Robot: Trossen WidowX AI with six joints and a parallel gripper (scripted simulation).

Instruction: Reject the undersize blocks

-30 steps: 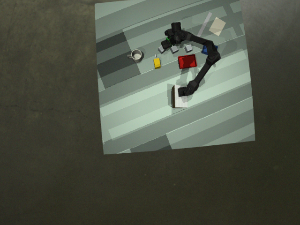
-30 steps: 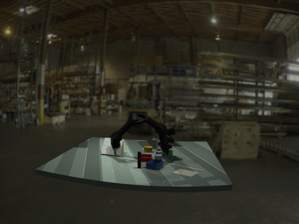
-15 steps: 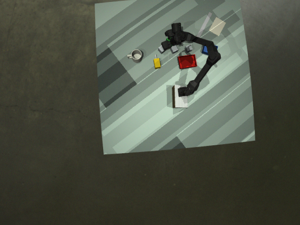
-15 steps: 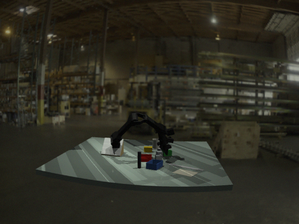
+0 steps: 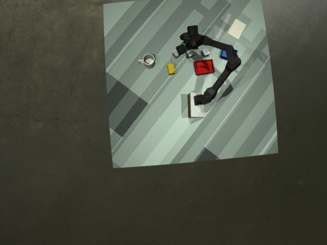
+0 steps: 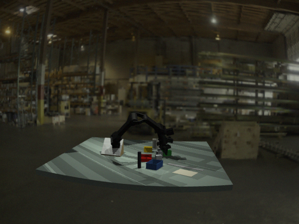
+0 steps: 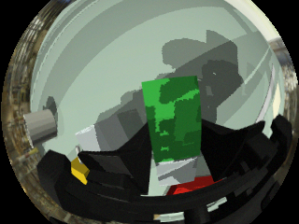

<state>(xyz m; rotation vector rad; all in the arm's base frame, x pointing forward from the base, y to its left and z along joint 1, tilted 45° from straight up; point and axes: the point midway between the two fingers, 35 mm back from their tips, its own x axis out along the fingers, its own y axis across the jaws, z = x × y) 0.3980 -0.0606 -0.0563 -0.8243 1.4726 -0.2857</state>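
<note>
The steel block lies 5 cm behind my gripper tip, 2 cm to the right of it and 1 cm above it. Round my gripper tip: red reject tray (16 cm behind, 11 cm to the right, 1 cm below); yellow block (12 cm behind, 14 cm to the left, 1 cm above); green GO gauge (2 cm behind, 1 cm to the right, 1 cm above).
</note>
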